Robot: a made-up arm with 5 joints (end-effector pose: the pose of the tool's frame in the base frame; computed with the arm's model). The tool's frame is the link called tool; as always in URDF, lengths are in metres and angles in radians.
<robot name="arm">
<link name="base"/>
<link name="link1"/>
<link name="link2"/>
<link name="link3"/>
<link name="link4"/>
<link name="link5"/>
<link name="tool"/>
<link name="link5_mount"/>
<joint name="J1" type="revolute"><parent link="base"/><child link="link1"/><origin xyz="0.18 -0.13 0.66" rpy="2.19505 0.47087 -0.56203"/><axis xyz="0 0 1"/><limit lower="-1.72" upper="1.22" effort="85" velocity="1.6"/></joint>
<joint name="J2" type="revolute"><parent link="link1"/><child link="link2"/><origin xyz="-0.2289 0.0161 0.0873" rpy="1.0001 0.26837 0.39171"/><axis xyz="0 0 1"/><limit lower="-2.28" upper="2.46" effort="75" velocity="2.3"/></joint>
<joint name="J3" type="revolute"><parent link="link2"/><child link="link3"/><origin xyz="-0.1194 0.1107 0.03" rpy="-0.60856 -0.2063 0.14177"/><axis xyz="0 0 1"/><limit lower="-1.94" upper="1.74" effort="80" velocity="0.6"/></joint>
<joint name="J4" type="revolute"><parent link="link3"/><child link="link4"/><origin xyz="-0.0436 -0.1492 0.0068" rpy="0.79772 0.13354 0.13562"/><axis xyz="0 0 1"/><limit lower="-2.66" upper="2.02" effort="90" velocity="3.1"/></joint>
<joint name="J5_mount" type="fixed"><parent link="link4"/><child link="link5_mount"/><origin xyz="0.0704 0.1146 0.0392" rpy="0 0 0"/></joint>
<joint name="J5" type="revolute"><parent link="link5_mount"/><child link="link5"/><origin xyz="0.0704 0.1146 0.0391" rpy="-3.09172 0.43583 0.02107"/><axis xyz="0 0 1"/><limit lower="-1.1" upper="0.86" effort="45" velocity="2.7"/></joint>
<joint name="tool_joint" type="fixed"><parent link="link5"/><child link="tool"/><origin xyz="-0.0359 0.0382 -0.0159" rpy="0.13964 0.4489 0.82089"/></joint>
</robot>
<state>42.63 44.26 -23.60 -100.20 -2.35</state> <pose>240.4 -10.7 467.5 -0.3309 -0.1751 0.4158 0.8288</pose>
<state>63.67 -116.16 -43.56 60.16 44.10</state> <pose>-34.8 -405.9 732.7 -0.4948 0.4492 0.5312 0.5208</pose>
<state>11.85 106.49 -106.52 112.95 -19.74</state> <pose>-48.9 450.2 672.4 0.4638 0.2878 -0.7991 0.2519</pose>
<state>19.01 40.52 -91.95 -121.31 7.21</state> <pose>-66.0 412.5 624.4 0.0722 -0.4145 0.8798 0.2212</pose>
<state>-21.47 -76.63 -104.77 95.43 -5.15</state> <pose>126.0 -585.1 635.7 -0.2270 0.4498 0.6234 0.5979</pose>
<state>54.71 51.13 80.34 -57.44 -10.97</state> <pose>-264.8 -8.2 417.3 -0.4483 -0.1733 -0.7666 0.4259</pose>
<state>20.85 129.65 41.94 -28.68 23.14</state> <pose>-69.1 157.1 427.6 -0.1120 0.1554 -0.8844 0.4256</pose>
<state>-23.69 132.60 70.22 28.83 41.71</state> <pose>-64.2 158.0 572.5 -0.3003 0.3915 -0.8694 0.0277</pose>
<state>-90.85 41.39 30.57 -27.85 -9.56</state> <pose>-84.7 -456.5 663.4 0.1754 0.4388 0.1053 0.8750</pose>
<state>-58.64 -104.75 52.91 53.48 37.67</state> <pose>-68.6 -242.0 437.8 0.3521 -0.0271 0.5021 0.7894</pose>
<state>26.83 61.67 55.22 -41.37 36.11</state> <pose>-286.4 -40.9 459.6 -0.4219 0.1582 -0.4521 0.7698</pose>
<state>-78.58 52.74 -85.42 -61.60 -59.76</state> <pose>-16.8 -78.6 1007.2 0.8410 0.3970 0.2235 0.2916</pose>
